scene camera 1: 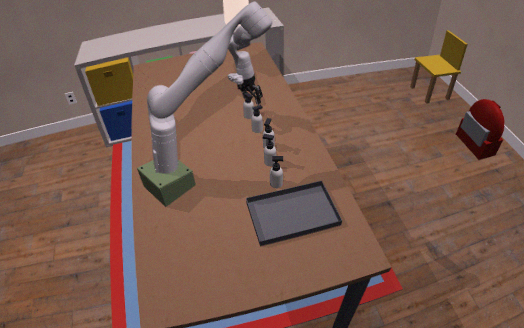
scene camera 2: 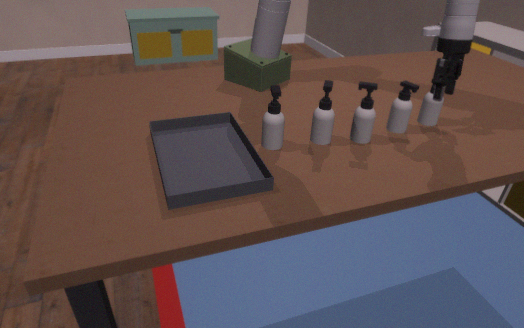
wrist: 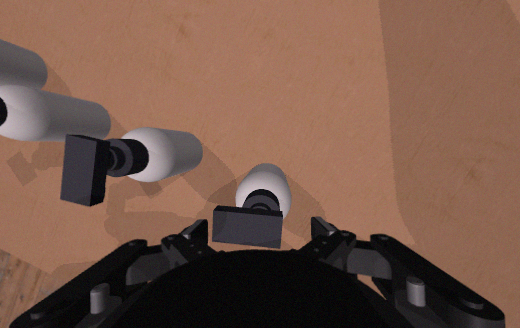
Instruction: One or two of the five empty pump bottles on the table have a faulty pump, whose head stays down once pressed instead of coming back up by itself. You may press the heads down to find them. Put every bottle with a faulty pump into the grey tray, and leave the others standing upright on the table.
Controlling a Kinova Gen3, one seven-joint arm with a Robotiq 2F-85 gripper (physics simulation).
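Pixels of known places: gripper, fingertip midpoint: (scene camera 1: pixel 252 100) (scene camera 2: pixel 443 97) (wrist: pixel 259 229); arm's base, link origin: (scene camera 1: pixel 166 166) (scene camera 2: pixel 264 52).
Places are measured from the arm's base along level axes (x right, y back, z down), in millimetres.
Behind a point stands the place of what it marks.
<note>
White pump bottles with black heads stand upright in a row. The one nearest the tray (scene camera 1: pixel 276 176) @[z 25, x 190, y -382 mm] (scene camera 2: pixel 273 131) @[z 44, x 177, y -414 mm], the second (scene camera 1: pixel 270 155) @[z 33, x 68, y -406 mm] (scene camera 2: pixel 322 126) @[z 44, x 61, y -433 mm] and the third (scene camera 2: pixel 363 125) @[z 44, x -34, y -463 mm] show raised heads. The fourth bottle (scene camera 1: pixel 257 122) @[z 33, x -150, y -430 mm] (scene camera 2: pixel 399 116) @[z 46, x -155, y -453 mm] (wrist: pixel 160 155) @[z 14, x -192, y -428 mm] has a head that looks lower over its collar. The far end bottle (scene camera 1: pixel 248 109) @[z 36, x -262, y -426 mm] (scene camera 2: pixel 430 110) @[z 48, x -266, y -450 mm] (wrist: pixel 264 182) @[z 12, x -280, y -417 mm] stands below my gripper (scene camera 1: pixel 253 95) @[z 13, x -291, y -456 mm] (scene camera 2: pixel 444 92) @[z 13, x -291, y -456 mm] (wrist: pixel 259 229) @[z 13, x -291, y -456 mm], which is open and empty, fingers around the head's level. Fingers partly hide this head; its height is unclear. The grey tray (scene camera 1: pixel 254 222) @[z 90, x 313, y -248 mm] (scene camera 2: pixel 220 191) @[z 72, x 347, y -539 mm] holds no bottle.
The green base block (scene camera 1: pixel 167 182) @[z -9, x 97, y 11 mm] (scene camera 2: pixel 257 70) @[z 28, x 61, y -78 mm] of my arm stands on the brown table (scene camera 1: pixel 200 260) @[z 93, x 396, y -23 mm] (scene camera 2: pixel 100 220) @[z 92, x 555, y -514 mm], left of the row in scene camera 1. A shelf unit (scene camera 1: pixel 185 32) stands behind the table's far end. The bottles stand close together.
</note>
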